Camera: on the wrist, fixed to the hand. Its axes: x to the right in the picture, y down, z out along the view.
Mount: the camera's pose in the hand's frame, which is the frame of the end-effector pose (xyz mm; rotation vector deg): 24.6 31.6 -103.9 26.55 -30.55 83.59
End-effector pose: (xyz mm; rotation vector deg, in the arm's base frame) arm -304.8 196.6 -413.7 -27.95 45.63 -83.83
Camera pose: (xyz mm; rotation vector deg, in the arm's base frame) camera -360.7 193.0 -509.9 7.02 10.77 -4.94
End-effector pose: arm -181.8 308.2 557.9 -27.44 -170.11 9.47
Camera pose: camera -180.3 354.9 659.0 116.48 93.03 -51.71
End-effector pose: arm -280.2 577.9 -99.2 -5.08 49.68 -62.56
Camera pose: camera -320.3 608.9 -198.3 31.49 1.75 9.31
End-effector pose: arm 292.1 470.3 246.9 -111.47 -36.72 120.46
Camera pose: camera 396.1 471.1 207.0 61.30 -61.07 -115.12
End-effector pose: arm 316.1 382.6 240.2 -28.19 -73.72 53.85
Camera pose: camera 405.0 439.2 204.1 -48.18 -55.04 151.81
